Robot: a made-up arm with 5 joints. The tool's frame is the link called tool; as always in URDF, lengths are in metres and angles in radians.
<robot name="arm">
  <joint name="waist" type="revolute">
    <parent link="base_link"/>
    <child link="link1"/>
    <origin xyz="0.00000 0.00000 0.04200"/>
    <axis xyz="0 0 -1"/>
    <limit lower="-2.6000" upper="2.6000"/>
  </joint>
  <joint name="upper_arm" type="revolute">
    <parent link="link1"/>
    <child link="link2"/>
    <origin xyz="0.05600 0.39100 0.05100"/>
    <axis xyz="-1 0 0"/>
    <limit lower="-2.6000" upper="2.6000"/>
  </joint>
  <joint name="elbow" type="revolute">
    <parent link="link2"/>
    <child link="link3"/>
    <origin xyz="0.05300 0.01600 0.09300"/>
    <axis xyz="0 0 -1"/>
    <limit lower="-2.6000" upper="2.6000"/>
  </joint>
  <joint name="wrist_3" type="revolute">
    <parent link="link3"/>
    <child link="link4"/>
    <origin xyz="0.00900 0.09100 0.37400"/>
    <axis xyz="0 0 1"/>
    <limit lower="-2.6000" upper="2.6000"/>
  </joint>
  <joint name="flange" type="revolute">
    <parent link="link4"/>
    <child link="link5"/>
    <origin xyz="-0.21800 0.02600 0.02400"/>
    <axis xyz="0 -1 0"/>
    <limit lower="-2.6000" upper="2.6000"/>
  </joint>
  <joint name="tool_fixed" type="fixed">
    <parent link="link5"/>
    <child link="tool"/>
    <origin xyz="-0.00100 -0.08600 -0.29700"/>
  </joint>
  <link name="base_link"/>
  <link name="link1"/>
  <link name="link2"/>
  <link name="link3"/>
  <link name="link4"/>
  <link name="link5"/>
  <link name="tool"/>
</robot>
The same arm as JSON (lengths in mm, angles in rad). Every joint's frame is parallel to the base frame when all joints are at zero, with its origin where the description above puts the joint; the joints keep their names.
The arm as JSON. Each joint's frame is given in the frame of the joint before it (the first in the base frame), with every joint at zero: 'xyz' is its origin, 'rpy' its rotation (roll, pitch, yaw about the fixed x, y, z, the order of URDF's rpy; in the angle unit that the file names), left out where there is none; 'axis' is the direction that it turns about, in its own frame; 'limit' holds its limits. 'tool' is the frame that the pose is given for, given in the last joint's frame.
{"units": {"length": "mm", "angle": "rad"}, "joints": [{"name": "waist", "type": "revolute", "origin": {"xyz": [0.0, 0.0, 42.0]}, "axis": "-z", "limit": {"lower": -2.6, "upper": 2.6}}, {"name": "upper_arm", "type": "revolute", "origin": {"xyz": [56.0, 391.0, 51.0]}, "axis": "-x", "limit": {"lower": -2.6, "upper": 2.6}}, {"name": "elbow", "type": "revolute", "origin": {"xyz": [53.0, 16.0, 93.0]}, "axis": "-z", "limit": {"lower": -2.6, "upper": 2.6}}, {"name": "wrist_3", "type": "revolute", "origin": {"xyz": [9.0, 91.0, 374.0]}, "axis": "+z", "limit": {"lower": -2.6, "upper": 2.6}}, {"name": "flange", "type": "revolute", "origin": {"xyz": [-218.0, 26.0, 24.0]}, "axis": "-y", "limit": {"lower": -2.6, "upper": 2.6}}], "tool": {"origin": {"xyz": [-1.0, -86.0, -297.0]}}}
